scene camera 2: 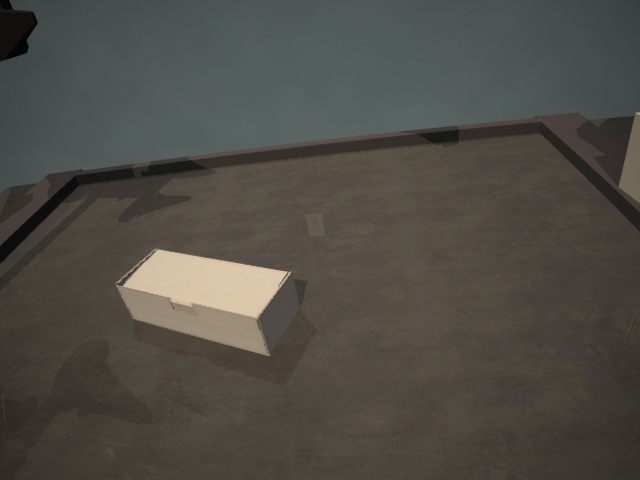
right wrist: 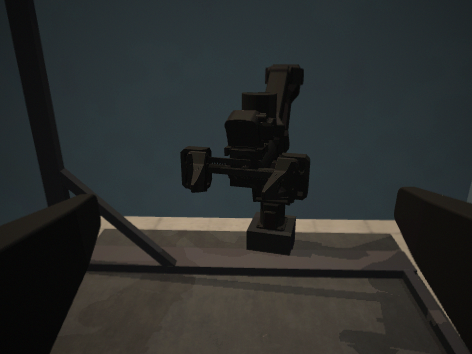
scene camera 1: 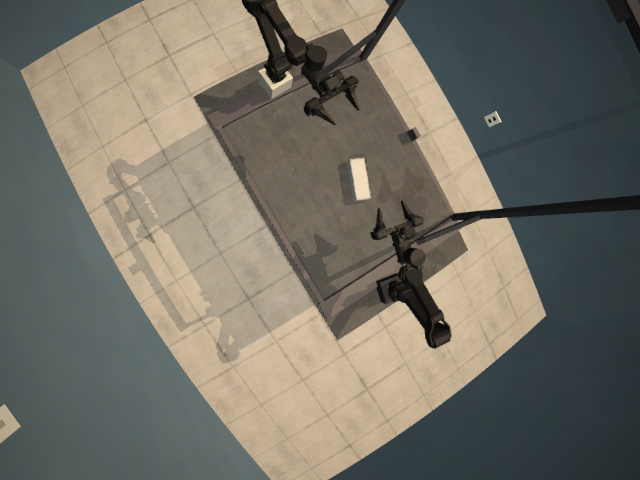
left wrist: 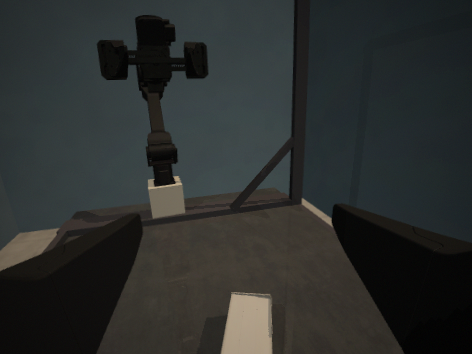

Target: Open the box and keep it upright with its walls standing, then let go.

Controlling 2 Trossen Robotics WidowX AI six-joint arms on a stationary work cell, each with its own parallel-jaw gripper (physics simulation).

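Observation:
A white oblong box [scene camera 1: 360, 179] [scene camera 2: 199, 297] [left wrist: 249, 325] stands upright on the table, its lid closed. A small tab [scene camera 2: 181, 305] shows on its long front side in scene camera 2. My left gripper [scene camera 1: 390, 205] [left wrist: 238, 218] is open and empty, above the table near the box's lower end in scene camera 1. Part of it shows dark at the top left of scene camera 2. My right gripper [scene camera 1: 346, 116] is open and empty, above the table beyond the box's upper end in scene camera 1. The box does not show in the right wrist view.
The dark table [scene camera 1: 289, 170] [scene camera 2: 439, 310] has a raised rim [scene camera 2: 310, 150]. Dark frame posts [scene camera 1: 542, 207] [left wrist: 300, 100] [right wrist: 35, 100] rise at its corners. A white block [scene camera 1: 275, 84] [left wrist: 167, 199] carries the right arm's base. A small dark block [scene camera 1: 412, 134] sits at the table's edge.

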